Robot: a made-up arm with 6 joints. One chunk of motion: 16 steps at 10 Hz.
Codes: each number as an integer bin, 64 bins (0 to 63) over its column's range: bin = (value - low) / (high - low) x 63, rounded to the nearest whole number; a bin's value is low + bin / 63 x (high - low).
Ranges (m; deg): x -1.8..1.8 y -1.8..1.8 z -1.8..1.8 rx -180..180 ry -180..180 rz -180..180
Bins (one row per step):
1: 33 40 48 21 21 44
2: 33 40 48 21 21 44
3: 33 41 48 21 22 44
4: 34 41 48 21 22 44
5: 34 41 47 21 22 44
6: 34 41 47 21 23 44
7: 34 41 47 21 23 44
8: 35 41 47 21 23 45
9: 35 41 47 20 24 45
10: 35 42 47 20 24 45
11: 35 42 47 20 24 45
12: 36 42 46 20 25 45
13: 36 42 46 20 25 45
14: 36 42 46 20 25 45
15: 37 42 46 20 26 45
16: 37 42 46 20 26 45
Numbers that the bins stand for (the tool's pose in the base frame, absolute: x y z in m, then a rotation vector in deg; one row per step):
1: 0.0857 0.4857 0.9429 -60.00 -60.00 71.43
2: 0.0857 0.4857 0.9429 -60.00 -60.00 71.43
3: 0.0857 0.5429 0.9429 -60.00 -54.29 71.43
4: 0.1429 0.5429 0.9429 -60.00 -54.29 71.43
5: 0.1429 0.5429 0.8857 -60.00 -54.29 71.43
6: 0.1429 0.5429 0.8857 -60.00 -48.57 71.43
7: 0.1429 0.5429 0.8857 -60.00 -48.57 71.43
8: 0.2000 0.5429 0.8857 -60.00 -48.57 77.14
9: 0.2000 0.5429 0.8857 -65.71 -42.86 77.14
10: 0.2000 0.6000 0.8857 -65.71 -42.86 77.14
11: 0.2000 0.6000 0.8857 -65.71 -42.86 77.14
12: 0.2571 0.6000 0.8286 -65.71 -37.14 77.14
13: 0.2571 0.6000 0.8286 -65.71 -37.14 77.14
14: 0.2571 0.6000 0.8286 -65.71 -37.14 77.14
15: 0.3143 0.6000 0.8286 -65.71 -31.43 77.14
16: 0.3143 0.6000 0.8286 -65.71 -31.43 77.14

